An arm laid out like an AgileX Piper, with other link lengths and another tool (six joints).
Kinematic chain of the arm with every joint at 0, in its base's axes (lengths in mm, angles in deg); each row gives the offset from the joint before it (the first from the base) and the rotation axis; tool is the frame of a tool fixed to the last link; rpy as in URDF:
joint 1: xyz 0 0 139 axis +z
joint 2: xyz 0 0 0 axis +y
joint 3: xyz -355.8 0 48.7 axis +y
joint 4: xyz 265.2 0 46.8 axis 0.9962 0 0.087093
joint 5: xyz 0 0 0 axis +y
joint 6: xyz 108.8 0 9.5 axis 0.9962 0 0.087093
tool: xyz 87.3 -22 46.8 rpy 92.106 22.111 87.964
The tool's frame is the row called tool.
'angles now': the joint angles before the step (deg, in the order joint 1, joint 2, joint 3, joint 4, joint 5, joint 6). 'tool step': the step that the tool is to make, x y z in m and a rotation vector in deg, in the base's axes. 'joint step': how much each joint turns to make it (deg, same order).
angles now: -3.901, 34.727, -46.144, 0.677, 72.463, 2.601
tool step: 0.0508, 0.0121, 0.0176, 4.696, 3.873, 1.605
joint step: 0.012, 11.516, -7.190, 4.824, -0.116, -0.485
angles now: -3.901, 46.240, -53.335, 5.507, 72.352, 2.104
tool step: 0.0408, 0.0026, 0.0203, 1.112, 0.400, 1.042
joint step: 0.001, 7.649, -6.754, 1.541, -0.329, -0.884
